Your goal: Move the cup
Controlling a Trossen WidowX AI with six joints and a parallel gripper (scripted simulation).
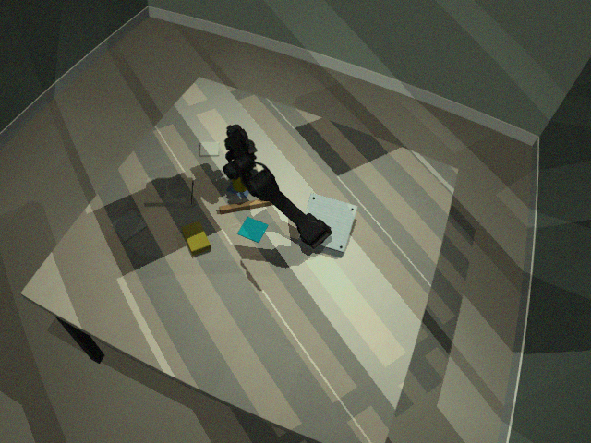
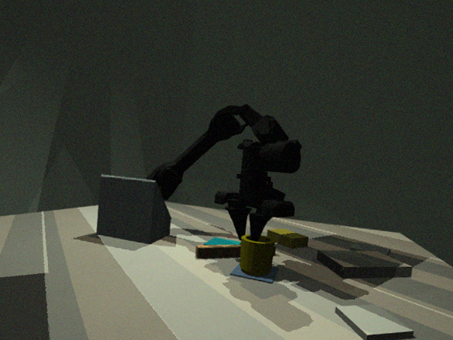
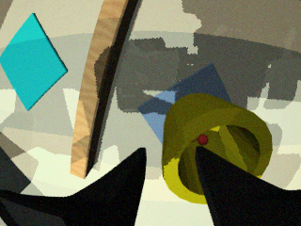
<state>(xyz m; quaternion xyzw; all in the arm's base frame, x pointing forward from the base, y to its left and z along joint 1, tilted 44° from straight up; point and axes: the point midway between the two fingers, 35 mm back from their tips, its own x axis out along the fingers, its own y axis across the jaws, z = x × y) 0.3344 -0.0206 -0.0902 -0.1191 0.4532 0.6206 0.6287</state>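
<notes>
Right now the yellow cup is 2 cm ahead of my gripper tip, 1 cm to the right of it and 2 cm below it. From my gripper tip the other things lie so: teal pad (11 cm behind, 14 cm to the left, 6 cm below); then brown block (4 cm behind, 6 cm to the left, 5 cm below).
</notes>
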